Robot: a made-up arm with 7 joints. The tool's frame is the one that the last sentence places.
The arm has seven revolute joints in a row. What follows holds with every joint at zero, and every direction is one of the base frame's.
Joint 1 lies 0.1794 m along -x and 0.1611 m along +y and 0.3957 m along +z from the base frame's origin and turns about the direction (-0.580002, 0.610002, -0.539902), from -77.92 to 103.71 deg.
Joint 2 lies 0.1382 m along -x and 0.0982 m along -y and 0.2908 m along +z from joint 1 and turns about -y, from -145.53 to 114.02 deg.
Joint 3 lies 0.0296 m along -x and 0.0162 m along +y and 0.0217 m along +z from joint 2 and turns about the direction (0.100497, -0.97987, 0.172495), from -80.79 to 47.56 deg.
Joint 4 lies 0.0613 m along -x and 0.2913 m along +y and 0.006 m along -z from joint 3 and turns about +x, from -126.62 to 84.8 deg.
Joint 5 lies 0.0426 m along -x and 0.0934 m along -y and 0.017 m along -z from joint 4 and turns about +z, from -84.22 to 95.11 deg.
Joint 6 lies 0.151 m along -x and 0.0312 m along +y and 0.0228 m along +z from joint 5 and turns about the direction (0.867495, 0.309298, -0.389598), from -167.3 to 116.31 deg.
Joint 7 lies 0.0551 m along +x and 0.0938 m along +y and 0.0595 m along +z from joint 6 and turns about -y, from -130.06 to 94.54 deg.
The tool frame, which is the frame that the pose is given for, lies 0.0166 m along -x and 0.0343 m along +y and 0.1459 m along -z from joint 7; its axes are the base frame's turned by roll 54.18, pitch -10.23 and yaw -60.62 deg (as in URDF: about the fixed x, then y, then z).
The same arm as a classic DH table. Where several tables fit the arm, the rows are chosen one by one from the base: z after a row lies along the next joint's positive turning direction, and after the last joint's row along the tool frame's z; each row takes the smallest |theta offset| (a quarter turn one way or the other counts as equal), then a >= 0, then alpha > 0; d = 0 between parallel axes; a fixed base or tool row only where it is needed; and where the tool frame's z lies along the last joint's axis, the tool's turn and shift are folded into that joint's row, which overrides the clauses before.
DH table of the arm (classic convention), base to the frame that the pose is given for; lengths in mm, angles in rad. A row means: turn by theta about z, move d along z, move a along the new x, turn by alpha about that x. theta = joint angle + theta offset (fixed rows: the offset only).
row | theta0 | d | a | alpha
base (fixed) | 0.7602 | 549.9 | -19 | -2.1411
joint 1 | 1.0544 | 163.2 | -307 | -2.2269
joint 2 | 0.2937 | -11.6 | -36.5 | -0.201
joint 3 | -1.0521 | -270.1 | -44.6 | -1.4701
joint 4 | -1.3965 | -74.8 | 93.4 | 1.5708
joint 5 | 0.3425 | -49.9 | -80.1 | -1.971
joint 6 | -1.4328 | -115.8 | 76.9 | -1.8853
joint 7 | -0.2279 | -95.4 | -126.2 | -1.2585
tool (fixed) | -1.1223 | -78.9 | 0 | 0
Joint limits (rad, base to tool): -1.36..1.8101 -2.54..1.99 -1.4101..0.8301 -2.2099..1.48 -1.4699..1.66 -2.9199..2.03 -2.27..1.65

